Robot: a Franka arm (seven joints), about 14 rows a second.
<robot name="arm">
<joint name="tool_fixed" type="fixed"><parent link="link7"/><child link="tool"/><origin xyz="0 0 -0.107" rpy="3.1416 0 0"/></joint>
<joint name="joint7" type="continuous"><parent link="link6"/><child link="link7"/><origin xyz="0.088 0 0"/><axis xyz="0 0 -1"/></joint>
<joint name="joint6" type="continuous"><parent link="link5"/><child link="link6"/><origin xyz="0 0 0"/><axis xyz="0 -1 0"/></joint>
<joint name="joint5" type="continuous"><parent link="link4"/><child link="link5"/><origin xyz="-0.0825 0 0.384"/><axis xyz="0 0 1"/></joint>
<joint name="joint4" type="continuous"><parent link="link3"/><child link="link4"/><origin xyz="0.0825 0 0"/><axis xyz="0 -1 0"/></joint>
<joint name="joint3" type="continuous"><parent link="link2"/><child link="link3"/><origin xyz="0 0 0.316"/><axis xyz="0 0 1"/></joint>
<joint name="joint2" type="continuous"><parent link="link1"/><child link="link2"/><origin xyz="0 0 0"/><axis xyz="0 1 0"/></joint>
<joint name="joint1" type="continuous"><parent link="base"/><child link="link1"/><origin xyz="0 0 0.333"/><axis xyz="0 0 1"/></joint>
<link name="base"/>
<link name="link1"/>
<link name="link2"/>
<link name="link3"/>
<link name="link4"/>
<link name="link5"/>
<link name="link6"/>
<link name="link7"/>
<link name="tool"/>
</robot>
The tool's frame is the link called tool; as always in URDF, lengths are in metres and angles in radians. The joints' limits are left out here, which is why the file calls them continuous.
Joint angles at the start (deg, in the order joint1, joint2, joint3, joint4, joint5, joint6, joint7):
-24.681 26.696 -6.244 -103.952 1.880 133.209 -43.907
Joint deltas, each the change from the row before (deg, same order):
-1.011 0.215 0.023 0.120 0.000 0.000 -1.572
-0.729 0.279 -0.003 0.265 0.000 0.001 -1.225
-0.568 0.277 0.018 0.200 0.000 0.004 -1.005
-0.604 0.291 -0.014 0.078 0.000 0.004 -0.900
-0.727 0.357 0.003 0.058 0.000 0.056 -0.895
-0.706 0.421 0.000 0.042 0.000 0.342 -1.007
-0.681 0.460 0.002 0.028 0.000 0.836 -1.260
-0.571 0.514 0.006 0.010 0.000 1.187 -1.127
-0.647 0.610 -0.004 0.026 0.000 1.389 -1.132
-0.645 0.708 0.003 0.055 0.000 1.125 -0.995
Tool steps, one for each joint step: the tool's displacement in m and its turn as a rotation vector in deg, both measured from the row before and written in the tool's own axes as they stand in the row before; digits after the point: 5 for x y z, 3 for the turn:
-0.00744 0.00841 0.00183 0.042 -0.126 -0.592
-0.00506 0.00660 0.00140 -0.022 -0.064 -0.509
-0.00396 0.00483 0.00182 0.033 -0.091 -0.466
-0.00509 0.00479 0.00289 0.122 -0.196 -0.295
-0.00614 0.00544 0.00375 0.152 -0.221 -0.184
-0.00584 0.00547 0.00416 -0.007 -0.090 -0.316
-0.00522 0.00576 0.00395 -0.352 0.182 -0.597
-0.00409 0.00515 0.00413 -0.582 0.343 -0.580
-0.00486 0.00580 0.00483 -0.701 0.381 -0.506
-0.00528 0.00509 0.00616 -0.444 0.164 -0.384

